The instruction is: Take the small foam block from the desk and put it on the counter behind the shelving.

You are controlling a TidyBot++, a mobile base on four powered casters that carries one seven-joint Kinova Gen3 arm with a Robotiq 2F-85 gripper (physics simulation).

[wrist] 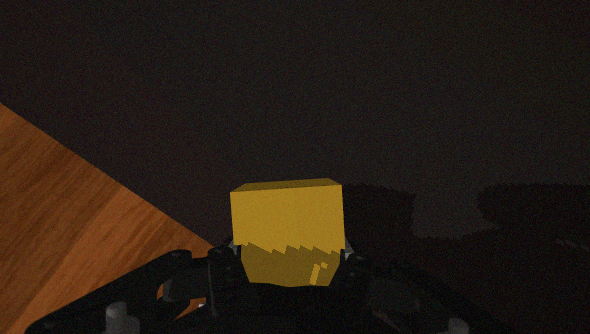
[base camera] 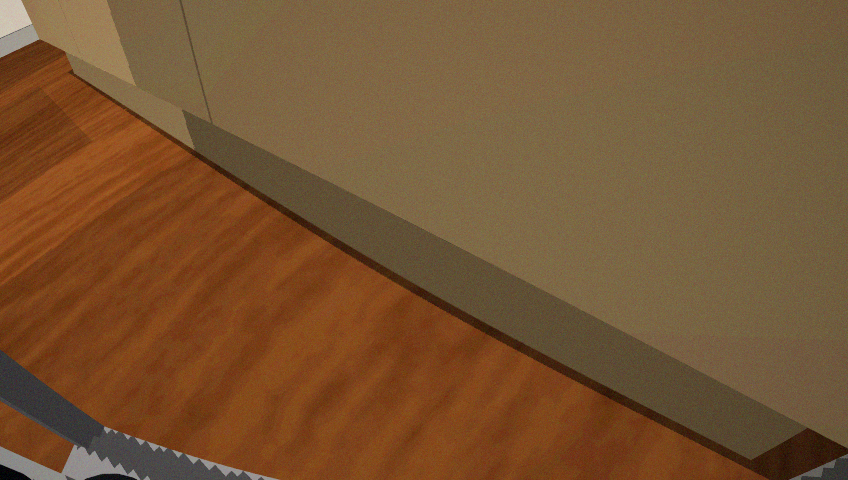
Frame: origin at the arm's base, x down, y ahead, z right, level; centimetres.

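Where they show: gripper, fingertip midpoint: (wrist: 291, 245).
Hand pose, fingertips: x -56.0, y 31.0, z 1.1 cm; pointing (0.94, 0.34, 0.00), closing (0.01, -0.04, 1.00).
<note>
After its pixels a point has its place.
The small foam block (wrist: 287, 217) {x -60.0, y 32.5, z 0.9 cm} is yellow and sits between the fingertips in the wrist view, low in the middle. My gripper (wrist: 291, 245) {x -56.0, y 31.0, z 1.1 cm} is shut on it. The counter's dark top (wrist: 280, 90) {x -51.4, y 46.6, z -0.3 cm} fills most of the wrist view behind and below the block, with gripper-shaped shadows at the right. The gap between block and counter top is hard to judge. In the base camera view, the counter's beige cabinet front (base camera: 476, 148) {x 16.8, y 29.7, z 0.5 cm} stands close in front of the base. The desk and the shelving do not show in either view.
The counter edge runs diagonally at the left of the wrist view, with wooden floor (wrist: 65, 225) {x 39.6, y 38.6, z -103.5 cm} beyond it. In the base camera view, the cabinet's recessed toe kick (base camera: 416, 255) {x 35.3, y 39.1, z -4.0 cm} runs diagonally above the wooden floor (base camera: 267, 333) {x 39.6, y 31.5, z -17.8 cm}. Parts of the robot's base show at the bottom corners.
</note>
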